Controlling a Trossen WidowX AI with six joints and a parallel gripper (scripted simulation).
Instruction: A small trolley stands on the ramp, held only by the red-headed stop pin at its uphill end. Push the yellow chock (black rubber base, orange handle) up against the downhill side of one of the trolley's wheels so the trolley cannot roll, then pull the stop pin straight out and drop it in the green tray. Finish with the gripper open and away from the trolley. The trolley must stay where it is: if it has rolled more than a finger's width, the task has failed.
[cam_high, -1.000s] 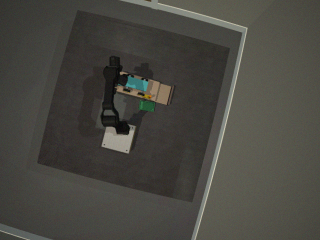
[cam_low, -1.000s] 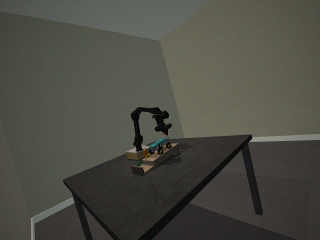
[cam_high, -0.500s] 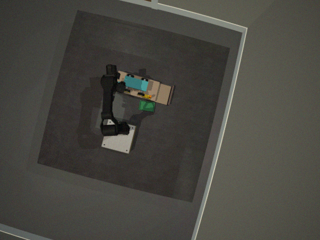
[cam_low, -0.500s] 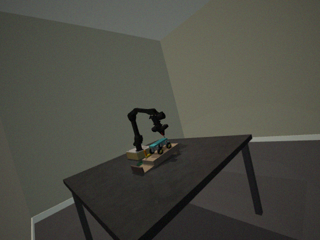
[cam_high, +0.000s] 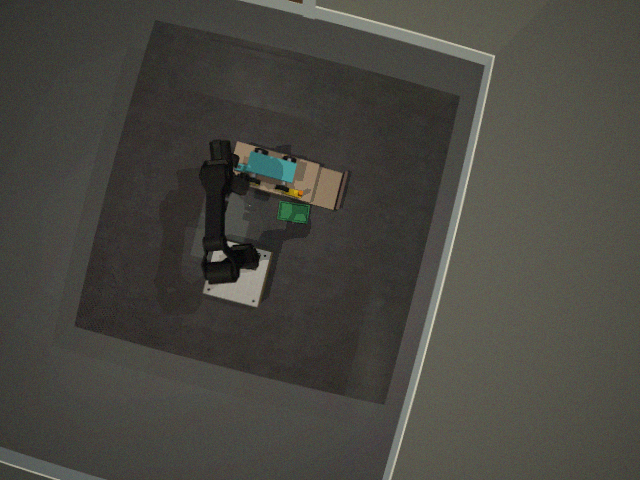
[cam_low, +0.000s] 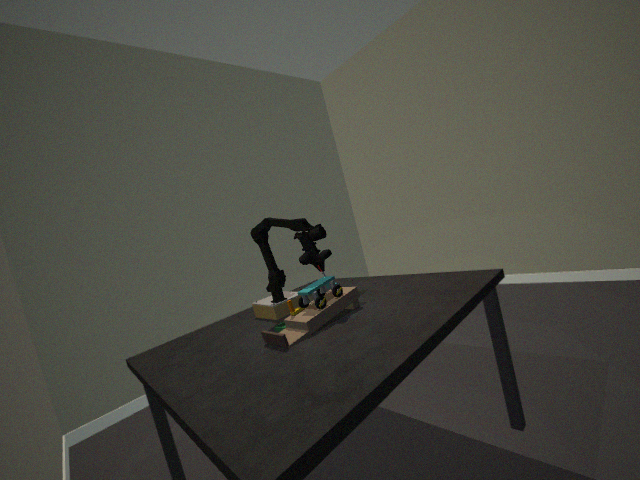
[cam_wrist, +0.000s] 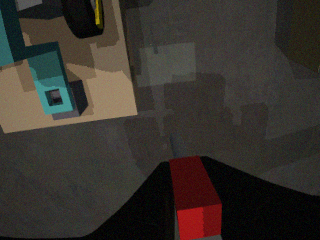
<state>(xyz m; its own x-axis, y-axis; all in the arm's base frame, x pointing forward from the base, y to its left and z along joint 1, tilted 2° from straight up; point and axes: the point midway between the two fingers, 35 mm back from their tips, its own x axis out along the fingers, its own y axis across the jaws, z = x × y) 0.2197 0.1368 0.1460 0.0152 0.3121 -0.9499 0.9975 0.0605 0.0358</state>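
Now: gripper tip 6 cm short of the yellow chock, 23 cm to the left of it and 9 cm above it. Round my gripper tip: red-headed stop pin: right at my gripper tip; teal trolley: 11 cm ahead, 13 cm to the right, 7 cm below; raised end wall: 13 cm ahead, 39 cm to the right, 15 cm below.
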